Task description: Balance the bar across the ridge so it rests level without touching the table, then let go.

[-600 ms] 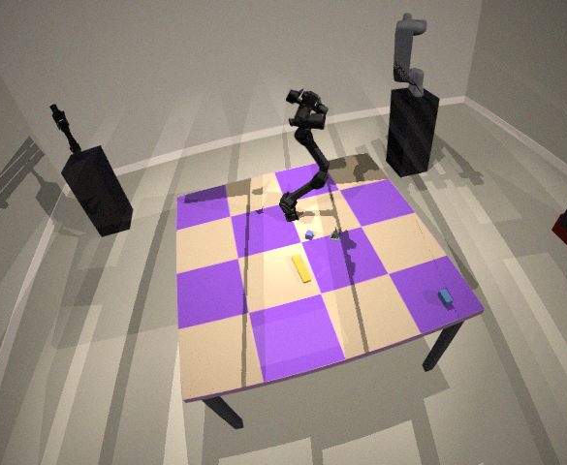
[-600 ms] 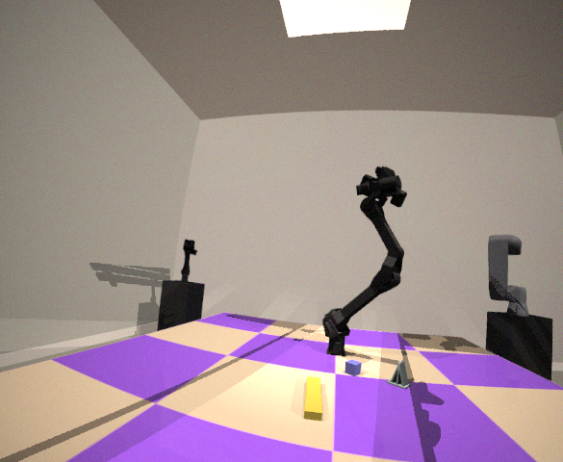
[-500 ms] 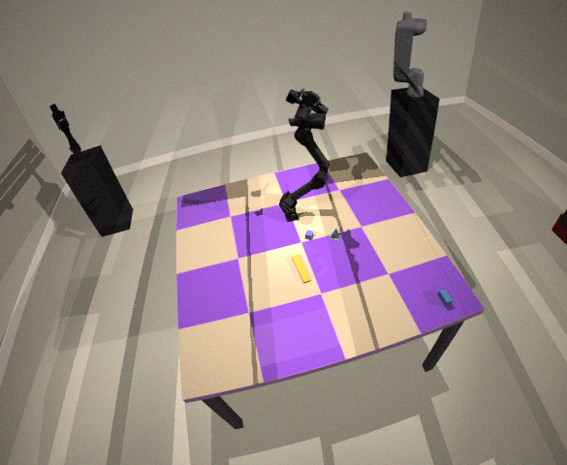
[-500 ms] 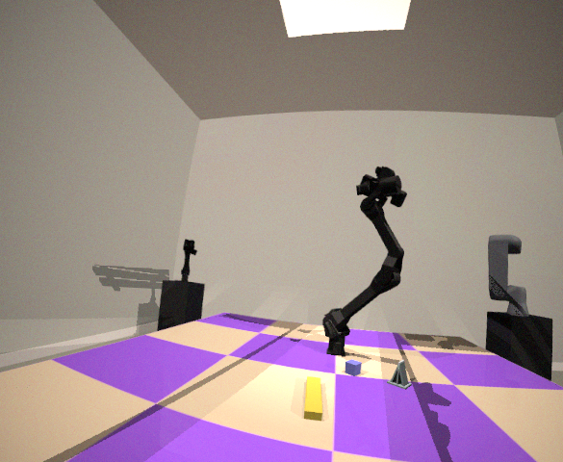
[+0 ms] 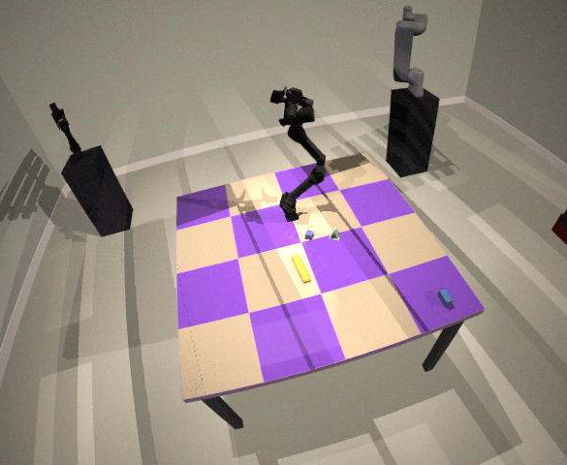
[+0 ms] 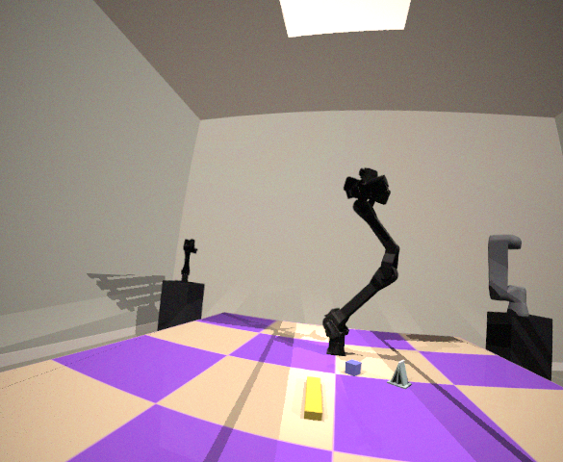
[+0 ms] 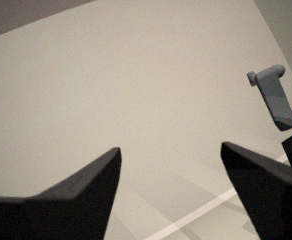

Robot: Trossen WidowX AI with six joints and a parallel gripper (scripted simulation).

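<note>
Right now my gripper tip is 65 cm above the yellow bar, 51 cm short of it and 16 cm to the left of it. Also, from my gripper tip: light blue block: 88 cm ahead, 64 cm below, 39 cm to the left; dark blue cube: 64 cm below, 32 cm ahead, 6 cm to the right.
</note>
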